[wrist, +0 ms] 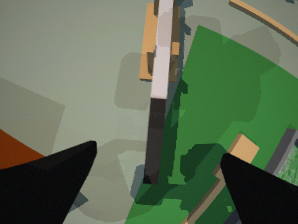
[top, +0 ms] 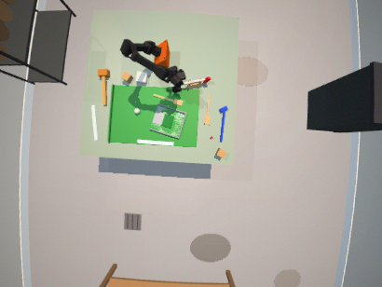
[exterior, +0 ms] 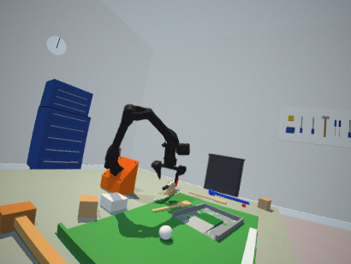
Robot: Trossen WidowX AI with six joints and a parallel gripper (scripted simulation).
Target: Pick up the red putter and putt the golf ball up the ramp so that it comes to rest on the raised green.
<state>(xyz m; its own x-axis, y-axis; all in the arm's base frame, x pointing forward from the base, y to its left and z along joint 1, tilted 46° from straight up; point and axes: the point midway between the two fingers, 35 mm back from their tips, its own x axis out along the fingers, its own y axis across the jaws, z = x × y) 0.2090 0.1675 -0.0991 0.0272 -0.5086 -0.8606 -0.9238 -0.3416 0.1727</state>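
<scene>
My gripper tip is now 31 cm to the left of the white block, 8 cm above it and 2 cm past it. Round my gripper tip: white golf ball: 30 cm to the right, 26 cm ahead, 7 cm below; then red putter: 10 cm to the left, 5 cm behind, 4 cm below; then blue putter: 40 cm to the left, 22 cm ahead, 8 cm below.
</scene>
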